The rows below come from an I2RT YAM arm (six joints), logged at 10 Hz.
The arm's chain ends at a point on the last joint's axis. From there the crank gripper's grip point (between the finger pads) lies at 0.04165 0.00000 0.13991 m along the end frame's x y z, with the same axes.
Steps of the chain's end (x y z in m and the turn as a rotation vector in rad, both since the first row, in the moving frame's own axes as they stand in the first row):
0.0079 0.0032 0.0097 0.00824 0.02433 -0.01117
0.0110 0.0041 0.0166 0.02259 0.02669 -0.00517
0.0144 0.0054 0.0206 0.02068 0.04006 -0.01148
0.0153 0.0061 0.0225 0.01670 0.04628 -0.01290
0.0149 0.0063 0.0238 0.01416 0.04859 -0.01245
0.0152 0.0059 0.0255 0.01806 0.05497 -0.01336
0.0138 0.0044 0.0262 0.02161 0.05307 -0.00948
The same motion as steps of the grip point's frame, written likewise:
0.0113 0.0016 0.0086 0.00824 0.02433 -0.01117
0.0147 0.0007 0.0154 0.02259 0.02669 -0.00517
0.0200 0.0020 0.0188 0.02068 0.04006 -0.01148
0.0217 0.0032 0.0204 0.01670 0.04628 -0.01290
0.0216 0.0038 0.0216 0.01416 0.04859 -0.01245
0.0228 0.0028 0.0230 0.01806 0.05497 -0.01336
0.0211 0.0010 0.0238 0.02161 0.05307 -0.00948

